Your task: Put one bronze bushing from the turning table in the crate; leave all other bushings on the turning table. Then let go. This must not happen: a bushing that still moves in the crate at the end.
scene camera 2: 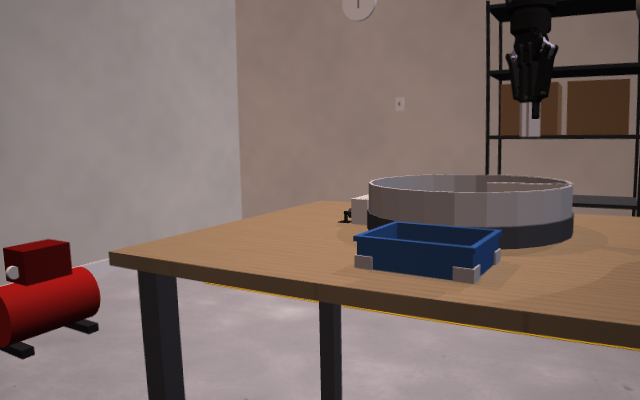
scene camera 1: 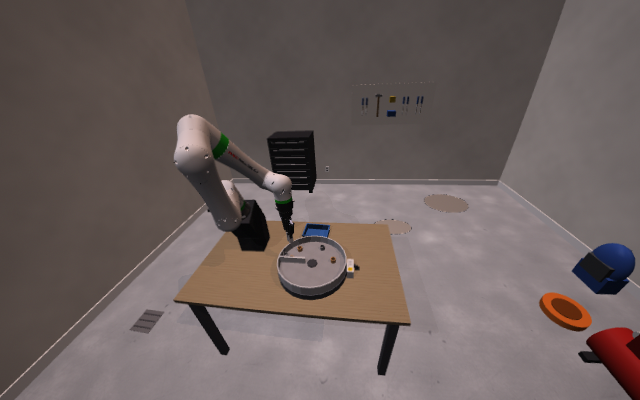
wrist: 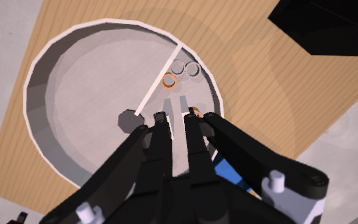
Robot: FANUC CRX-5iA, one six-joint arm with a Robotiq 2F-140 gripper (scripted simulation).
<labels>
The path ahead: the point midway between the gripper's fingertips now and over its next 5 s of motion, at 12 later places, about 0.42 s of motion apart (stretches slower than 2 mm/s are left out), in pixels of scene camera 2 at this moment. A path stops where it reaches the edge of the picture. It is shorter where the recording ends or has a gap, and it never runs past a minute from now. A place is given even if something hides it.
My gripper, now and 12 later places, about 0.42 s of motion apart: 529,136; 532,142; 535,153; 538,163; 538,167; 540,167; 541,169; 540,179; 540,186; 540,192; 540,179; 541,167; 540,168
</labels>
